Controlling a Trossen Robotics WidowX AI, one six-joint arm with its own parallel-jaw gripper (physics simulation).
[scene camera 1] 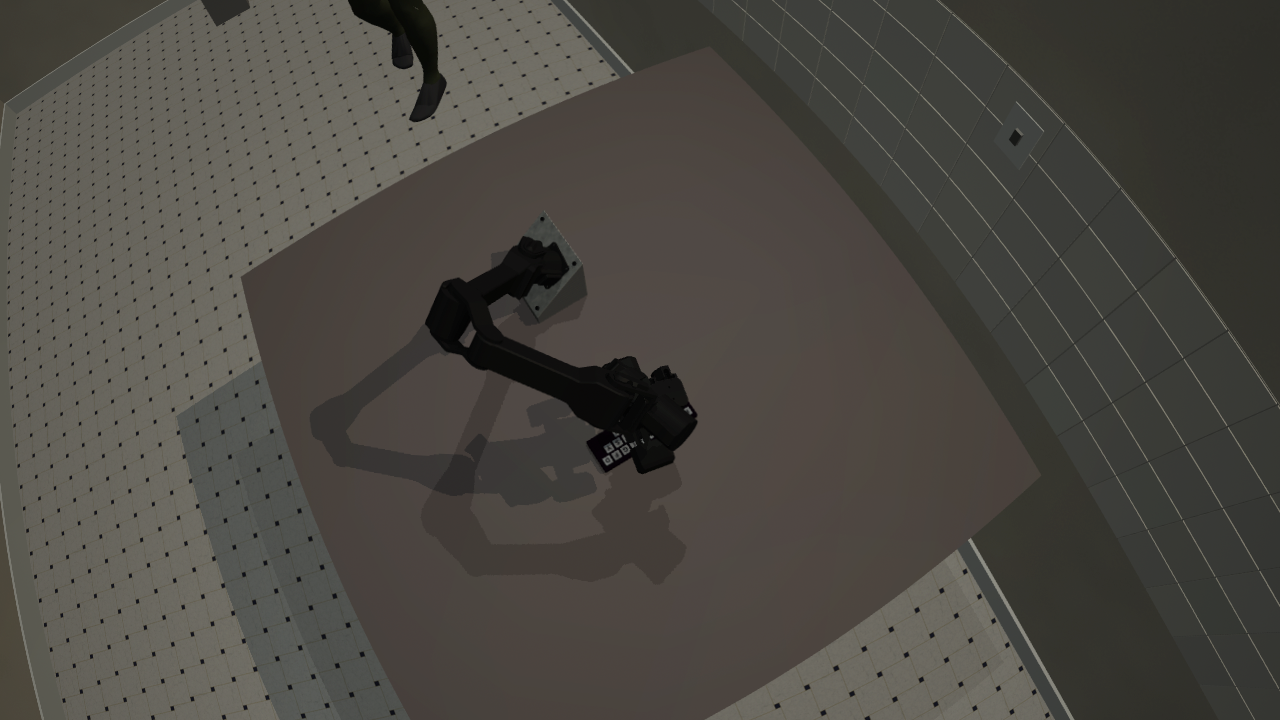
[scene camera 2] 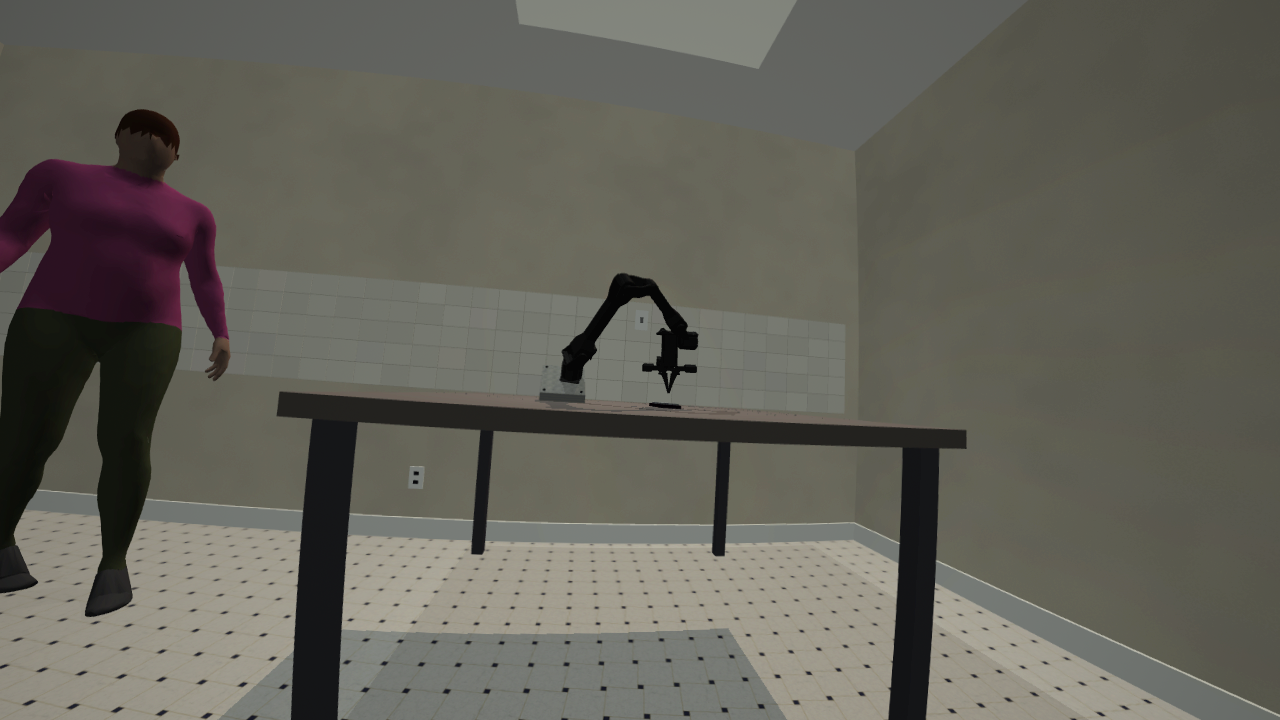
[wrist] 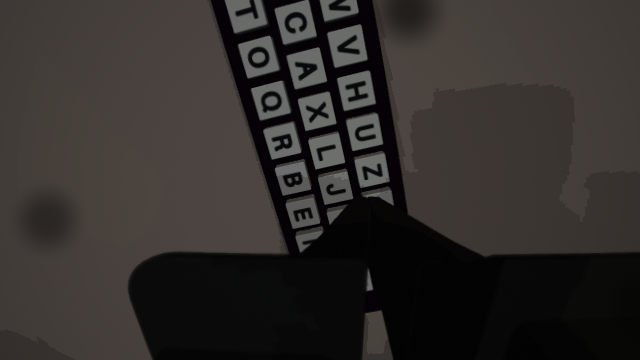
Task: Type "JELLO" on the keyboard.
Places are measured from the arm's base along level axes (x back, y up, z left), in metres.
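Pixels of known places: gripper, fingertip midpoint: (scene camera 1: 640,429) (scene camera 2: 668,393) (wrist: 365,208); arm's base, link origin: (scene camera 1: 551,265) (scene camera 2: 570,376).
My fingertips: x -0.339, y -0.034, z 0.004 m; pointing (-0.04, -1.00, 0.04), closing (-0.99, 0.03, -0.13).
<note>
For each thing: its top centre in the pictures, then the offset to it from my fingertips.
- black keyboard, top centre: (wrist: 329,161) (scene camera 1: 642,427) (scene camera 2: 664,402) dx +0.011, dy -0.034, dz +0.009 m
- J key, top centre: (wrist: 335,188) dx +0.010, dy -0.034, dz -0.004 m
- E key, top centre: (wrist: 302,213) dx +0.027, dy -0.034, dz -0.015 m
- L key, top centre: (wrist: 326,151) dx +0.012, dy -0.034, dz +0.014 m
- O key, top centre: (wrist: 258,57) dx +0.033, dy -0.034, dz +0.057 m
The black keyboard (scene camera 1: 612,454) (scene camera 2: 665,406) (wrist: 308,90) with pale letter keys lies on the table, partly under the arm in scene camera 1. In the wrist view, the J key (wrist: 335,188), E key (wrist: 303,214), L key (wrist: 326,151) and O key (wrist: 258,57) are readable. My gripper (scene camera 2: 668,391) (wrist: 365,208) is shut and empty, pointing down. A small gap separates its tips from the keyboard in scene camera 2. In the wrist view the tips overlap a partly hidden key beside Z, right and below of J. The fingers cover the keyboard's near end.
The arm's base plate (scene camera 1: 537,308) (scene camera 2: 562,395) stands on the brown table (scene camera 1: 805,376) (scene camera 2: 617,426). A person (scene camera 2: 111,241) in a pink top stands left of the table in scene camera 2; the legs (scene camera 1: 427,53) show in scene camera 1. Arm shadows fall across the table.
</note>
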